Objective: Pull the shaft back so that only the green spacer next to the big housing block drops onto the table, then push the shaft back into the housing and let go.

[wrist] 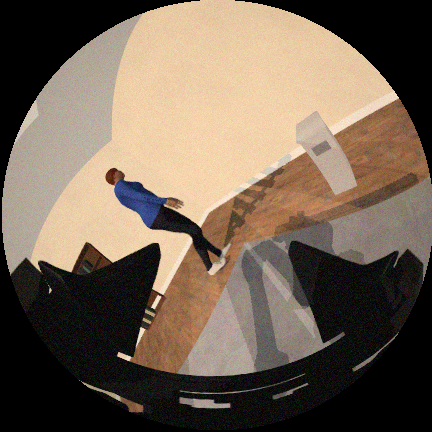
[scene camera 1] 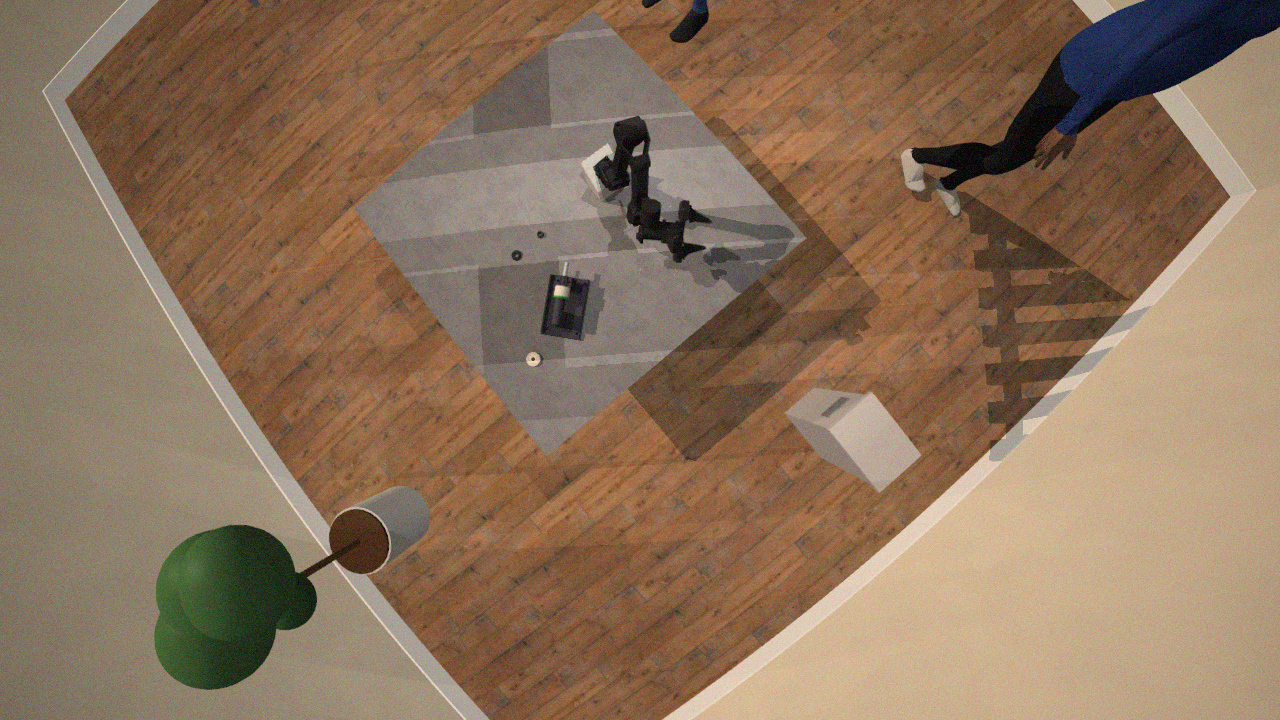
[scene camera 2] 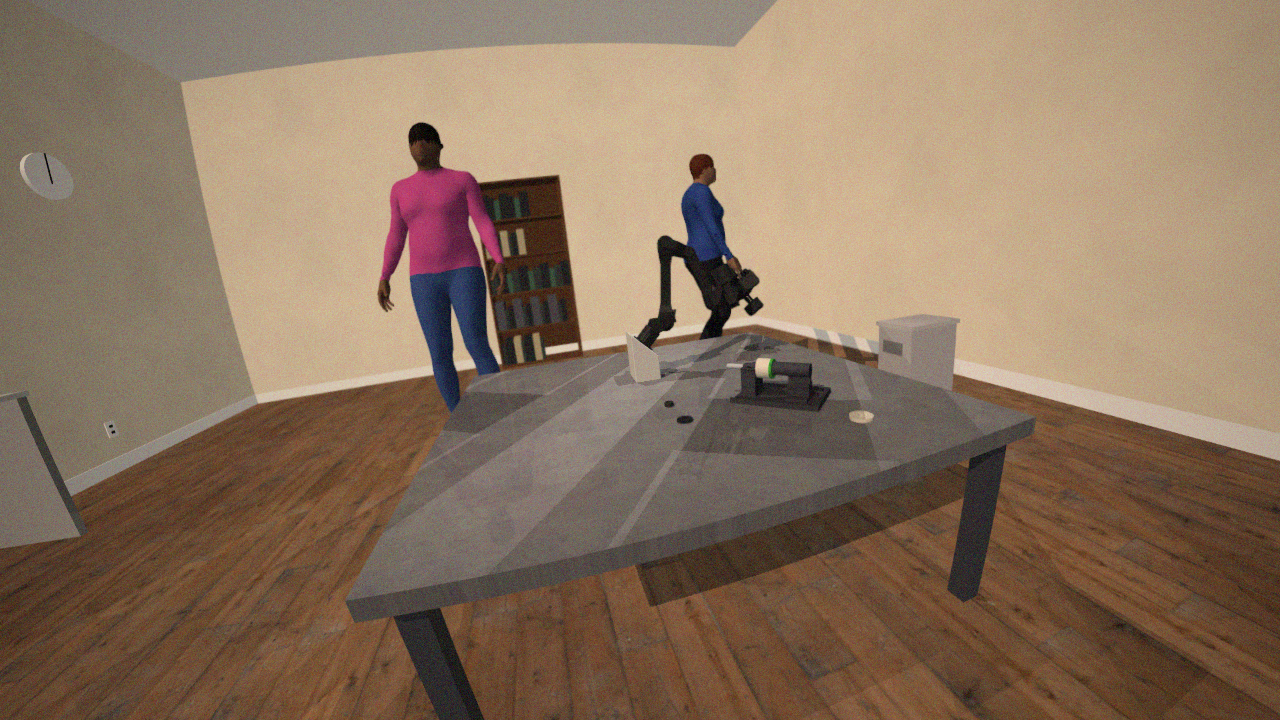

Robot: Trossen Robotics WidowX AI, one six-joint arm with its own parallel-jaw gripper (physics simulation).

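Places are measured from the arm's base along level axes (x ahead, y left, z up), in centimetres.
Pixels of known places: gripper, fingertip midpoint: (wrist: 226, 249) (scene camera 1: 708, 235); arm's base at its link origin: (scene camera 1: 604, 169) (scene camera 2: 642, 343).
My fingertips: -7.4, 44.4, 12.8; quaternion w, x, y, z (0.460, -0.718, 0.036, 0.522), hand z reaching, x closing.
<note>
Ahead of a thing's pixels: the offset from my fingertips to its top centre, as dx, dy, dz. "spot": to the spot under its first point. Level surfaces: height alone.
My gripper (scene camera 1: 706, 233) (scene camera 2: 754, 293) (wrist: 226, 249) is open and empty, high above the table {dz -24.4} (scene camera 1: 429, 205) (scene camera 2: 537, 501) and well away from the fixture. A dark fixture base (scene camera 1: 573, 334) (scene camera 2: 778, 402) stands on the table. The thin grey shaft {spot: +40.6, -26.9, -15.8} (scene camera 1: 565, 267) (scene camera 2: 733, 365) sticks out past its small upright. A cream spacer (scene camera 1: 561, 290) (scene camera 2: 762, 368) and the thin green spacer {+48.8, -19.7, -13.9} (scene camera 1: 561, 296) (scene camera 2: 770, 368) sit on the shaft line, the green one against the black housing (scene camera 1: 556, 313) (scene camera 2: 793, 368). The fixture does not show in the wrist view.
Two small black rings {+52.1, -46.4, -23.9} (scene camera 1: 512, 256) (scene camera 2: 684, 419) lie on the table on the shaft side. A cream ring {+72.3, -10.9, -23.6} (scene camera 1: 528, 360) (scene camera 2: 854, 417) lies near the housing end. A white panel (scene camera 1: 593, 172) (scene camera 2: 642, 360) stands by the arm's base. Two people and a bookshelf (scene camera 2: 565, 268) are beyond the table.
</note>
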